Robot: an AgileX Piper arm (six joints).
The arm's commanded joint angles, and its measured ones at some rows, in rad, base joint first. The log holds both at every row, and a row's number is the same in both.
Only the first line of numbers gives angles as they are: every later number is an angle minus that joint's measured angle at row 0.
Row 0, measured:
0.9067, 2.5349, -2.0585, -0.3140, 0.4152, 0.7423
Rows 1 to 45, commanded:
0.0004, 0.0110, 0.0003, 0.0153, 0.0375, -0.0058
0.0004, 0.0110, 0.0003, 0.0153, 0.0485, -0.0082
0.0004, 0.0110, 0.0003, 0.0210, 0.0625, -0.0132
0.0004, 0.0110, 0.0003, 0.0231, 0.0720, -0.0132
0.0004, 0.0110, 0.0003, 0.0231, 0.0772, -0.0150
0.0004, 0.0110, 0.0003, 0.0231, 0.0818, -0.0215
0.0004, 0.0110, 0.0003, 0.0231, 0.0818, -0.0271
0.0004, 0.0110, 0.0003, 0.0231, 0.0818, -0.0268
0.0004, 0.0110, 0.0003, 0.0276, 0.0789, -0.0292
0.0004, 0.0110, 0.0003, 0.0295, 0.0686, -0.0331
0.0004, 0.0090, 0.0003, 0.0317, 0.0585, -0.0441
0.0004, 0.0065, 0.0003, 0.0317, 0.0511, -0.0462
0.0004, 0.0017, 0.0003, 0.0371, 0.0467, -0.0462
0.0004, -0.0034, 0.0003, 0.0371, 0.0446, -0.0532
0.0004, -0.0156, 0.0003, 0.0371, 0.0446, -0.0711
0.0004, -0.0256, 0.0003, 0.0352, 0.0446, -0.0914
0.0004, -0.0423, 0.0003, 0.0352, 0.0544, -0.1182
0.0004, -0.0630, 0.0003, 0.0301, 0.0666, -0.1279
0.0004, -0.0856, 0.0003, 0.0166, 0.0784, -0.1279
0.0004, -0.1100, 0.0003, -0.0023, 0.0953, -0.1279
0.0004, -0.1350, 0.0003, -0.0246, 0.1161, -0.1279
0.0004, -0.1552, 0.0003, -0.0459, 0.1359, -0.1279
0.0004, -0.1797, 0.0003, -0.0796, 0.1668, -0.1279
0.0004, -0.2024, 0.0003, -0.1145, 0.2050, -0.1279
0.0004, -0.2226, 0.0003, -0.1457, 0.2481, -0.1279
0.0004, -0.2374, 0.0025, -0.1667, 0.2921, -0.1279
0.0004, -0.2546, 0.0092, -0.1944, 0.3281, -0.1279
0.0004, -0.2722, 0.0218, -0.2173, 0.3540, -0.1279
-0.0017, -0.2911, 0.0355, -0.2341, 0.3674, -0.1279
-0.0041, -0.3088, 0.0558, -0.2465, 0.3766, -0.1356
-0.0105, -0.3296, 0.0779, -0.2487, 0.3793, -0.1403
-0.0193, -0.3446, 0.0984, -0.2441, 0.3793, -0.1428
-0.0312, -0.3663, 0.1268, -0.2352, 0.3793, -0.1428
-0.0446, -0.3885, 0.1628, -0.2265, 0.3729, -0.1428
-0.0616, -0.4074, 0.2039, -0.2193, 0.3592, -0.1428
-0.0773, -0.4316, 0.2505, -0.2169, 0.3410, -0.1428
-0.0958, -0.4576, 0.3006, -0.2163, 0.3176, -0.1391
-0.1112, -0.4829, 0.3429, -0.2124, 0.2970, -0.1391
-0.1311, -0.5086, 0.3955, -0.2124, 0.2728, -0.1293
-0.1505, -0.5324, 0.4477, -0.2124, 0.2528, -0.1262
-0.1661, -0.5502, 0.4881, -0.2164, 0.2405, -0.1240
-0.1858, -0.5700, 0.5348, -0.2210, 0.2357, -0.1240
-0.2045, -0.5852, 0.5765, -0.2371, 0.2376, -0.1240
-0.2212, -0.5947, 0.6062, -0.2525, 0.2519, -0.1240
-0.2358, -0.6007, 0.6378, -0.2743, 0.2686, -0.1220
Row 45, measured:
-0.1809, -0.5491, 0.5198, -0.2169, 0.2567, -0.1298
